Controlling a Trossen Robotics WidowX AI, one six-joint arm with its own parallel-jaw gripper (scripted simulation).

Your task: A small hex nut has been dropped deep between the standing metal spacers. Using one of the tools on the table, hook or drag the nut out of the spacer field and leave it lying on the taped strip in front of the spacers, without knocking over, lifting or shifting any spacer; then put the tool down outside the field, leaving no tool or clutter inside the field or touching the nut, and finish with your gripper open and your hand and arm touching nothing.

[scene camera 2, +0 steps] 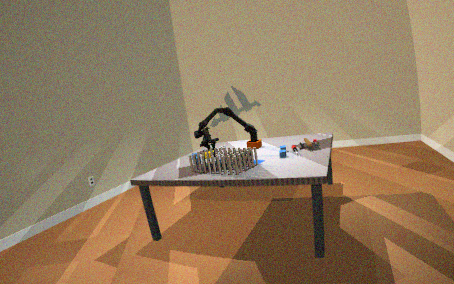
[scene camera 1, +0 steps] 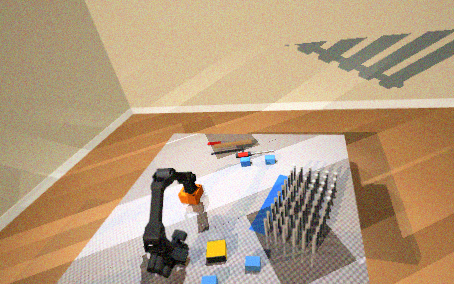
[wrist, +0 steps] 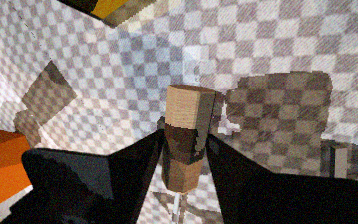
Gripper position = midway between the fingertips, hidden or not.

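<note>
The gripper (scene camera 1: 179, 258) is visible here, and it appears in the wrist view (wrist: 185, 135) too.
</note>
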